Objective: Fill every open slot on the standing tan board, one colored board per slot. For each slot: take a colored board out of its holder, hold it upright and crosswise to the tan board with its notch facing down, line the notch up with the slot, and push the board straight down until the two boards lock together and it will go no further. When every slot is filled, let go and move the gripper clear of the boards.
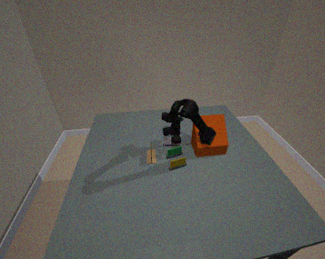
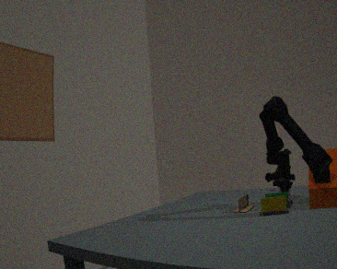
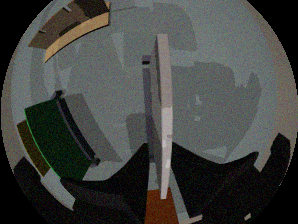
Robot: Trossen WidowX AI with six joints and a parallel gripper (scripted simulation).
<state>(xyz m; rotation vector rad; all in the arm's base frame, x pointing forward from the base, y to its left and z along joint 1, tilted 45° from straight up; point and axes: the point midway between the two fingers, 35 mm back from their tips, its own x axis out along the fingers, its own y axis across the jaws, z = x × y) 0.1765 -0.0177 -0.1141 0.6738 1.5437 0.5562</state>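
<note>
Right now the tan board is 17 cm ahead of my gripper tip and 10 cm to the left of it. Round my gripper tip: yellow board (21 cm to the left, 1 cm ahead); then green board (11 cm to the left, 2 cm ahead); then grey board (3 cm ahead).
</note>
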